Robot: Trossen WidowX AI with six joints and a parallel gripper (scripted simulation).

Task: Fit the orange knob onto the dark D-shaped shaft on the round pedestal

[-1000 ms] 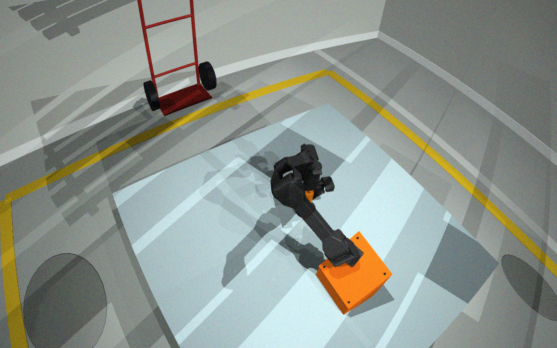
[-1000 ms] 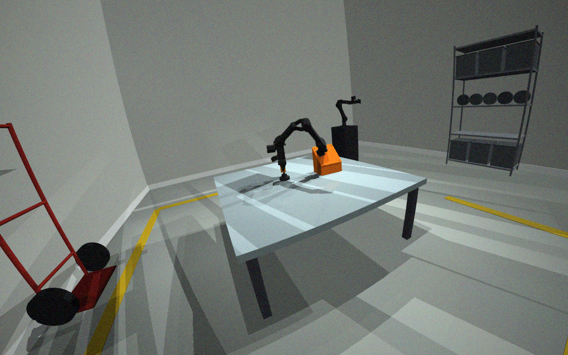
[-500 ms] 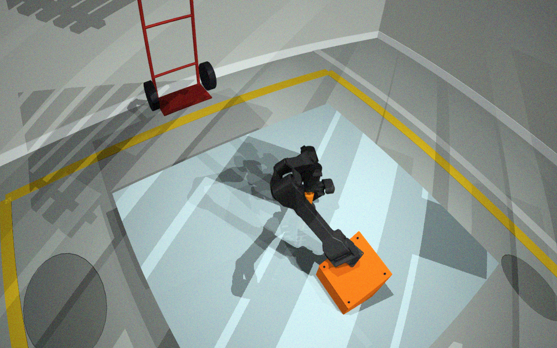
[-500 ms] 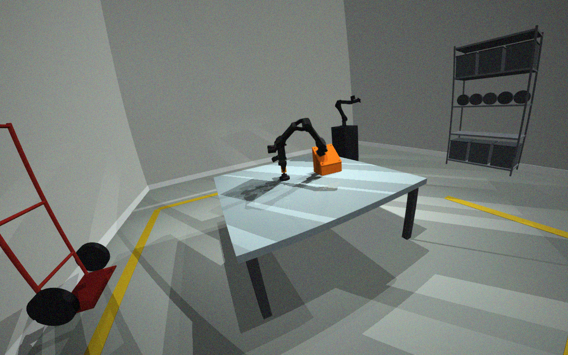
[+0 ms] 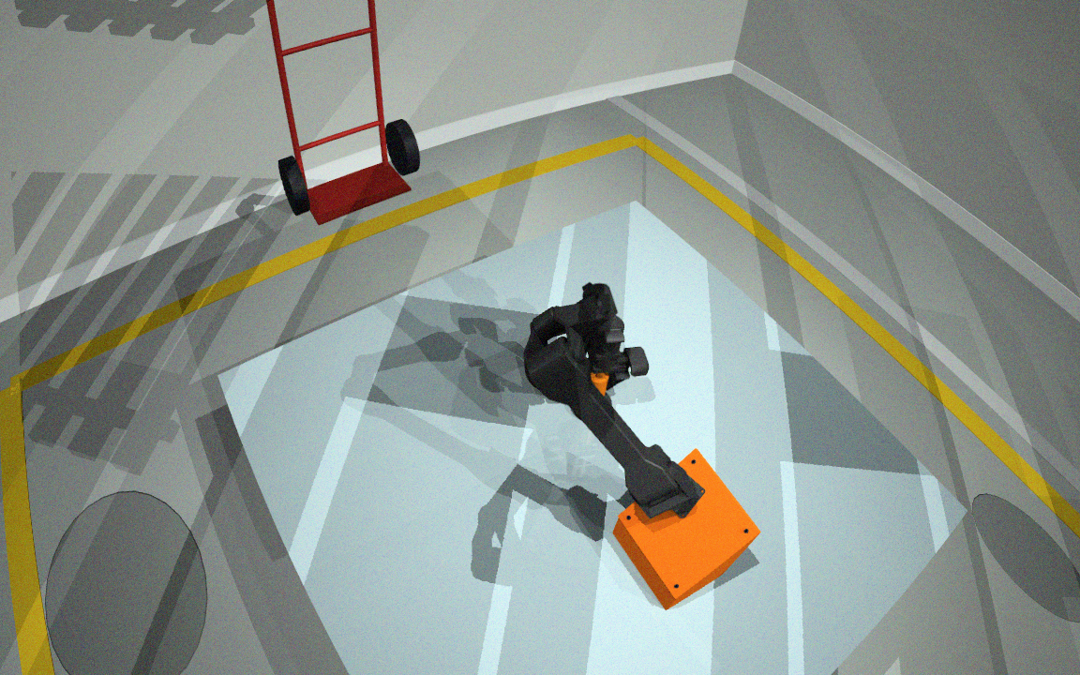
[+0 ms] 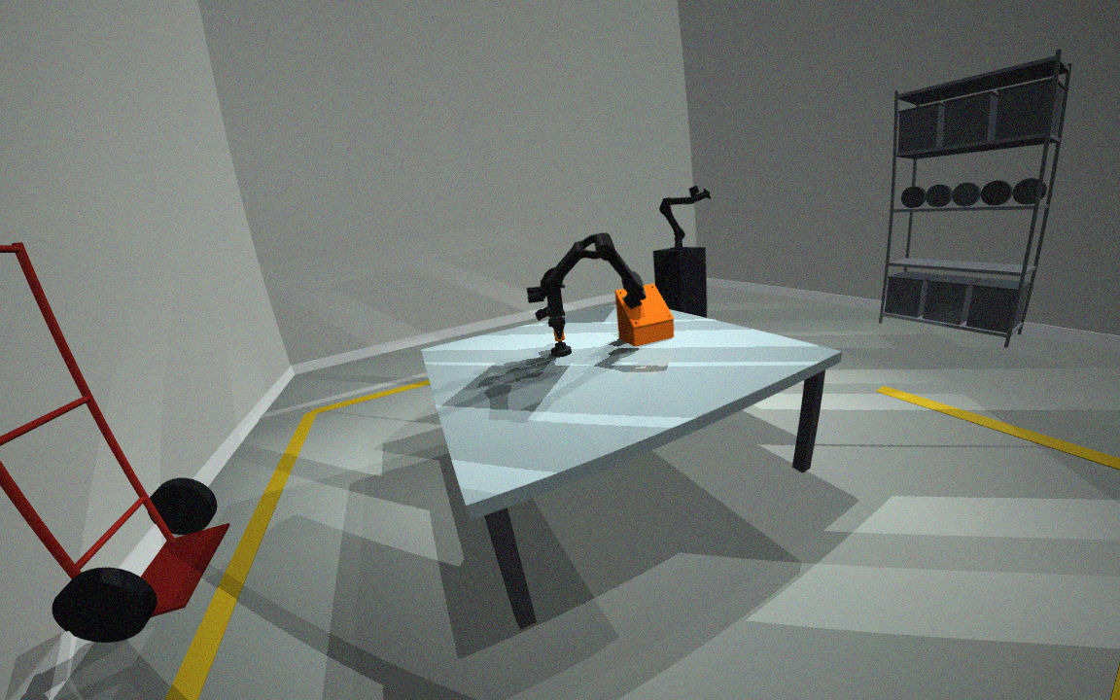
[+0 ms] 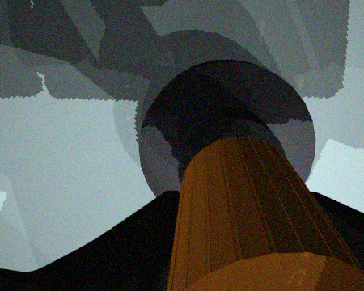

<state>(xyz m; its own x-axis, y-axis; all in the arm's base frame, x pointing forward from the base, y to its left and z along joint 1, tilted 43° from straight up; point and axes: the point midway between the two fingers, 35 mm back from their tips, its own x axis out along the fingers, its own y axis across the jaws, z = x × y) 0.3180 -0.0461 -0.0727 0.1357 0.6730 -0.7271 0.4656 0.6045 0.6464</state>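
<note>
The round dark pedestal is 40 mm below my gripper tip. The rest, counted from my gripper tip: orange knob (20 mm above).
</note>
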